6 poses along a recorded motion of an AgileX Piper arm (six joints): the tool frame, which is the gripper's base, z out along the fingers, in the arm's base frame.
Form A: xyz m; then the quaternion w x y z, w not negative.
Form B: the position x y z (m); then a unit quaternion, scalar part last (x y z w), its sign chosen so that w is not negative. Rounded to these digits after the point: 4 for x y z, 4 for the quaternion.
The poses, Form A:
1: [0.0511, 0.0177, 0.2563, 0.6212, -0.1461, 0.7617, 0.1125]
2: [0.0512, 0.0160, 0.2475, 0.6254, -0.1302, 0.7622, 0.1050]
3: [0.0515, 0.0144, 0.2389, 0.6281, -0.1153, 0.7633, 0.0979]
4: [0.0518, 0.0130, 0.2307, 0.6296, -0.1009, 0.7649, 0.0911]
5: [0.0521, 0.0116, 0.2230, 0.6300, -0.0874, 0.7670, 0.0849]
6: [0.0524, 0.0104, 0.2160, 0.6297, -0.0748, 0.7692, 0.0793]
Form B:
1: [0.0511, 0.0177, 0.2563, -0.1461, 0.7617, 0.1125, 0.6212]
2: [0.0512, 0.0160, 0.2475, -0.1302, 0.7622, 0.1050, 0.6254]
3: [0.0515, 0.0144, 0.2389, -0.1153, 0.7633, 0.0979, 0.6281]
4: [0.0518, 0.0130, 0.2307, -0.1009, 0.7649, 0.0911, 0.6296]
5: [0.0521, 0.0116, 0.2230, -0.0874, 0.7670, 0.0849, 0.6300]
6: [0.0524, 0.0104, 0.2160, -0.0748, 0.7692, 0.0793, 0.6297]
